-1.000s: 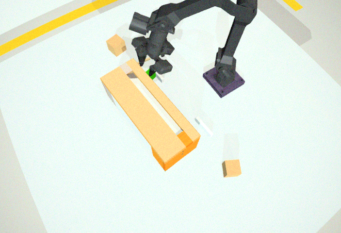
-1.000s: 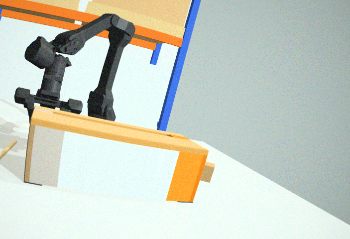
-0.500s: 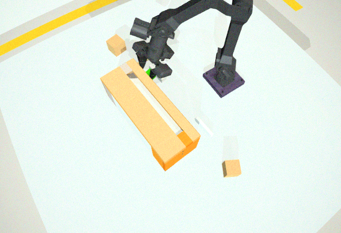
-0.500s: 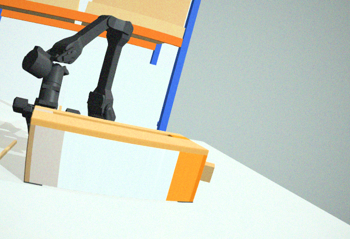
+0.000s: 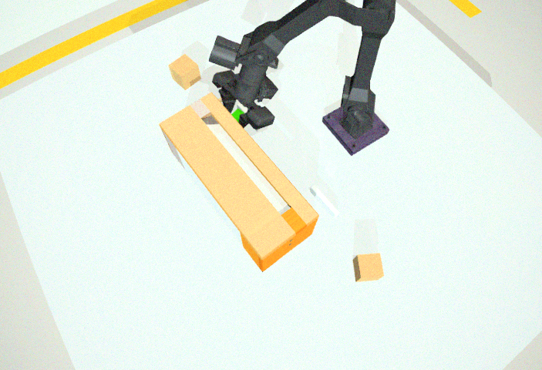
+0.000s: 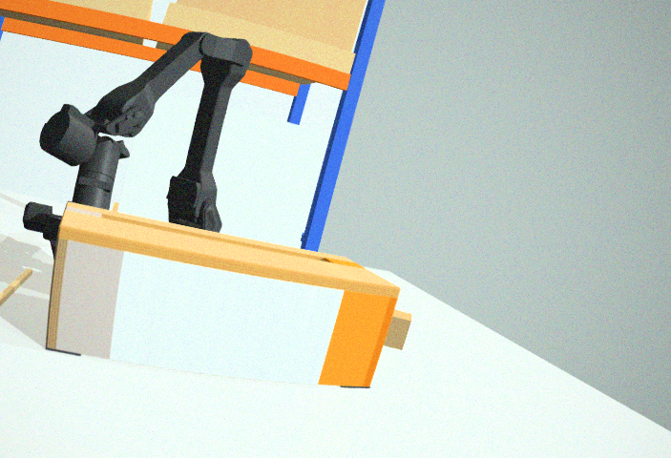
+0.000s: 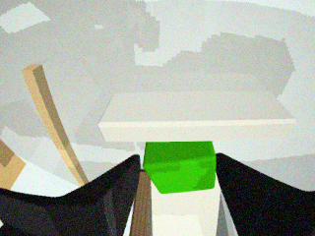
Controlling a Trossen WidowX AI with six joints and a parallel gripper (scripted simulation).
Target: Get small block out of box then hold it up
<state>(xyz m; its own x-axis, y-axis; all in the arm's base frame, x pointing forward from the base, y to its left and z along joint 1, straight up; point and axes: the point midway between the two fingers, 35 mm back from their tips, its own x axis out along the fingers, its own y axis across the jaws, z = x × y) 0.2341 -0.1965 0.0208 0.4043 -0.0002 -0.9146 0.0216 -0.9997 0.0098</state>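
Right now the thin wooden stick is 3 cm ahead of my gripper tip, 9 cm to the right of it and 1 cm below it. From my gripper tip the other things lie so: green block 2 cm behind, 1 cm above; then long wooden box 6 cm ahead, 16 cm to the left, 5 cm above; then tan cube 2 cm ahead, 21 cm to the right, 2 cm above.
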